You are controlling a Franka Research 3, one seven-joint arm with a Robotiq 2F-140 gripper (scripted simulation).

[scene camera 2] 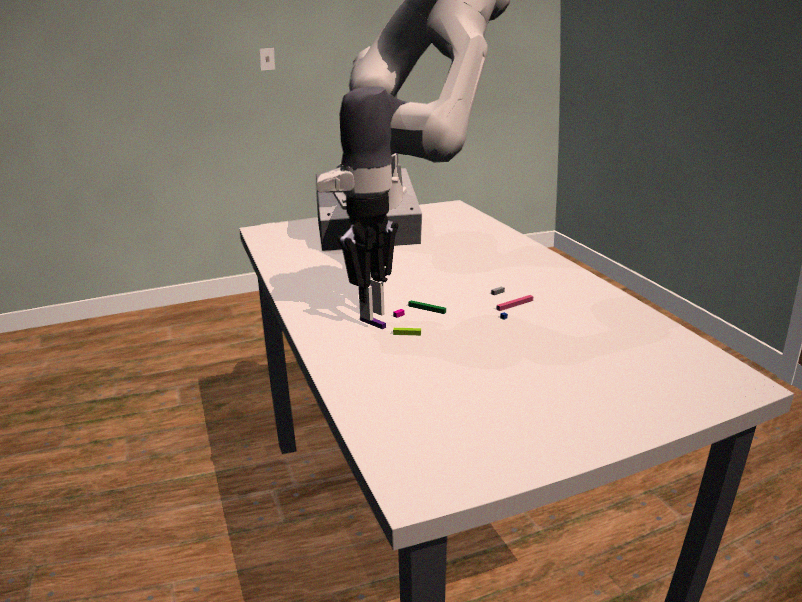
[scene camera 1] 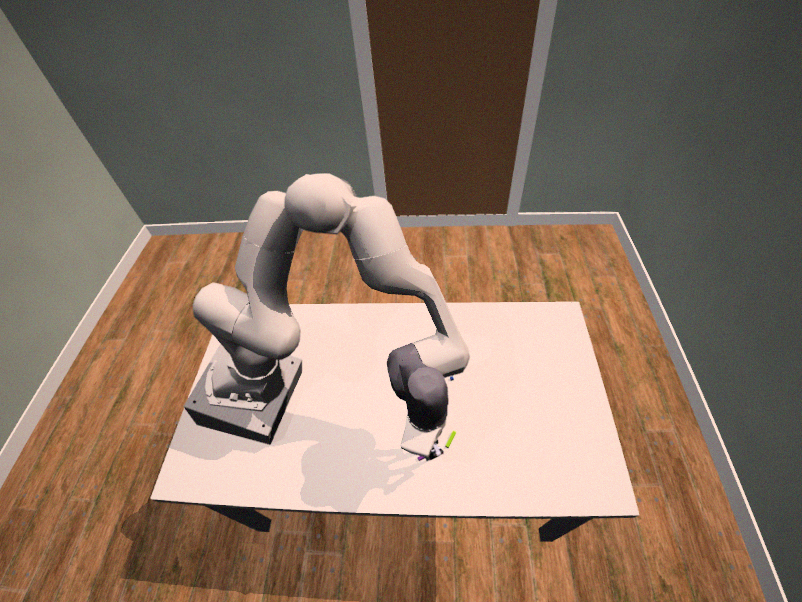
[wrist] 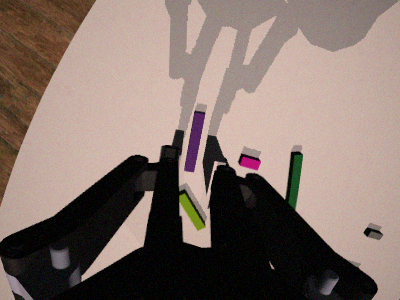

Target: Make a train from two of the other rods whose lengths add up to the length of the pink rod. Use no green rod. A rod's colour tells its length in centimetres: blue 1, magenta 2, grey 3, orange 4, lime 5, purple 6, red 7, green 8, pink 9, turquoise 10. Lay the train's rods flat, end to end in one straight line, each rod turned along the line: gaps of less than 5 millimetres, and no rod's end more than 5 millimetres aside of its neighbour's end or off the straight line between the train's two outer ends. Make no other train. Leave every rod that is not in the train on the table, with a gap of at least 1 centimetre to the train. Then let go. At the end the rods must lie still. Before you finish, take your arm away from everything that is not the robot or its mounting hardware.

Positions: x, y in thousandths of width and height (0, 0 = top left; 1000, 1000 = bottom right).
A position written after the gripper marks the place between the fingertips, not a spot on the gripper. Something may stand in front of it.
Observation:
In view: the gripper (scene camera 2: 464, 524).
The gripper is seen too in the wrist view (wrist: 484, 488).

